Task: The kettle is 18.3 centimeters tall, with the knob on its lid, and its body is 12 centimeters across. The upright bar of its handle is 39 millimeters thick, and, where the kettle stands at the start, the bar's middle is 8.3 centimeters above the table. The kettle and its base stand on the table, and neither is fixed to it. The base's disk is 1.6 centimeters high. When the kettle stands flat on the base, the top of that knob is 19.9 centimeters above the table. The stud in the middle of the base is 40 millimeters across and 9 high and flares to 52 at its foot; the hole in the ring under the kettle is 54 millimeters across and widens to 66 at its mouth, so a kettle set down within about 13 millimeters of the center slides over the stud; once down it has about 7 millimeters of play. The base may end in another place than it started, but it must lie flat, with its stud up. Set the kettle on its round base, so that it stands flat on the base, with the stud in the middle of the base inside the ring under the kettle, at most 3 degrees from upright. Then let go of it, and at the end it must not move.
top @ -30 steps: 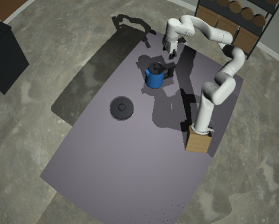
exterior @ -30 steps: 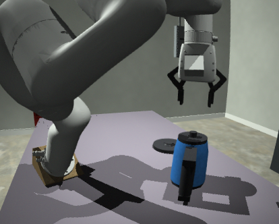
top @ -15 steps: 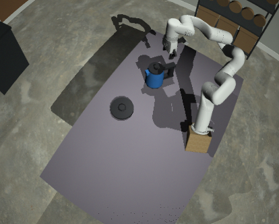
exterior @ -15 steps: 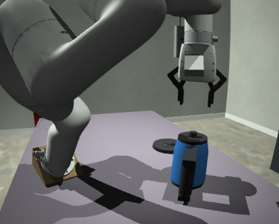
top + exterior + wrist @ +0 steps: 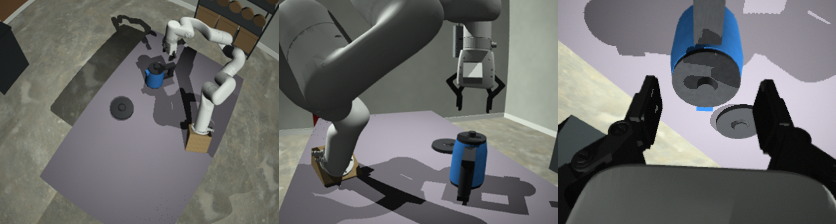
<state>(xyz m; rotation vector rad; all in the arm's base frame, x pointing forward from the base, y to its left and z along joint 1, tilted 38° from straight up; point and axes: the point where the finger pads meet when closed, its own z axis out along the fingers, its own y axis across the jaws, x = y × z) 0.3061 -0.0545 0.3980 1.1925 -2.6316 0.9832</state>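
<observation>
The blue kettle lies 3 cm ahead of my hand, 3 cm to the left of it and 19 cm below it. Also, from my hand: round black base (16 cm ahead, 33 cm to the left, 27 cm below).
</observation>
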